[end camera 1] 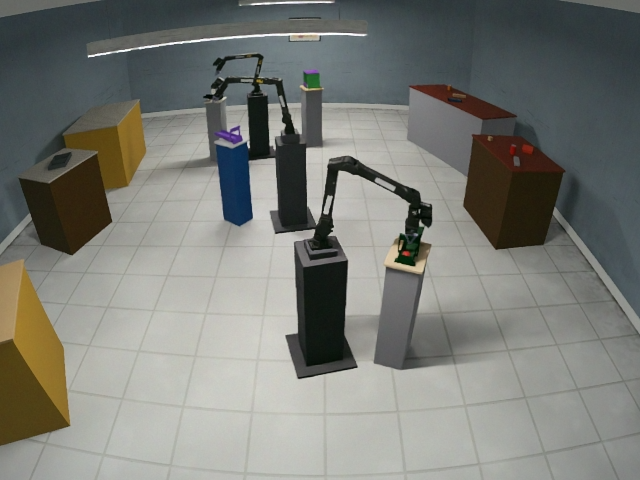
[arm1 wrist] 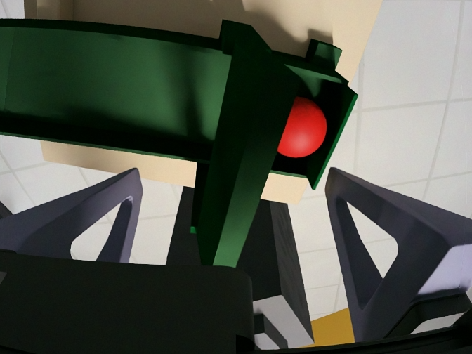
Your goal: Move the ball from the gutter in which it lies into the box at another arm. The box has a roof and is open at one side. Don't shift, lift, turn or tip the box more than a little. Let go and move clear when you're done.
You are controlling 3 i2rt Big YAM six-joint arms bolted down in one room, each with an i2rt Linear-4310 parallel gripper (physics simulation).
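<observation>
In the arm1 wrist view a red ball [arm1 wrist: 302,127] lies at the end of a dark green gutter [arm1 wrist: 115,85], partly hidden by the gutter's raised handle bar [arm1 wrist: 250,125]. Arm1's gripper [arm1 wrist: 233,170] is open, its fingers wide apart on either side of the handle bar and holding nothing. In the end camera the ball [end camera 1: 406,253] shows in the green gutter [end camera 1: 405,260] on the front right pedestal, under the gripper [end camera 1: 412,237] of the nearest arm. A green and purple box [end camera 1: 311,79] stands on a far pedestal; its open side cannot be made out.
A purple piece with a handle [end camera 1: 229,134] stands on a blue pedestal [end camera 1: 235,180]. The middle arm [end camera 1: 283,95] and the rear arm [end camera 1: 257,67] reach left toward a grey pedestal [end camera 1: 216,131]. Brown [end camera 1: 511,201] and grey [end camera 1: 444,129] cabinets stand right, yellow ones [end camera 1: 124,147] left.
</observation>
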